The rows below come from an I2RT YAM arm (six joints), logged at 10 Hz.
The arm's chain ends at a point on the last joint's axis. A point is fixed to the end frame.
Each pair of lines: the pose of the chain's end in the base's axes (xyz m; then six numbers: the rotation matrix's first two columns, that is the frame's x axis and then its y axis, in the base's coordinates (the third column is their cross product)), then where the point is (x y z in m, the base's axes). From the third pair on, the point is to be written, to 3 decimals.
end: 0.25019 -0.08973 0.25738 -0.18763 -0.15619 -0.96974 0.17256 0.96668 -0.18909
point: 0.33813 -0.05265 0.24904
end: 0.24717 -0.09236 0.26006 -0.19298 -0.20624 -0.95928 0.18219 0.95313 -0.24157
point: 0.33547 -0.05674 0.24944
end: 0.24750 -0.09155 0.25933 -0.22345 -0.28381 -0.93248 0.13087 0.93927 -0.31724
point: 0.334 -0.053 0.242
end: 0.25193 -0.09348 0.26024 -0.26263 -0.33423 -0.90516 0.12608 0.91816 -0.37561
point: 0.338 -0.057 0.238
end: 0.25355 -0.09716 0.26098 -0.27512 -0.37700 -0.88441 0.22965 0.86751 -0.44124
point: 0.343 -0.072 0.238
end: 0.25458 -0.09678 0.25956 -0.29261 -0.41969 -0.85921 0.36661 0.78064 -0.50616
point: 0.348 -0.086 0.239
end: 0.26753 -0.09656 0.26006 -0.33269 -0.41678 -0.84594 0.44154 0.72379 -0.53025
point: 0.361 -0.096 0.240
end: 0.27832 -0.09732 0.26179 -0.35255 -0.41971 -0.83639 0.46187 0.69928 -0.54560
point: 0.372 -0.100 0.241
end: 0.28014 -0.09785 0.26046 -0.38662 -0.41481 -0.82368 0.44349 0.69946 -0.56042
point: 0.373 -0.101 0.236
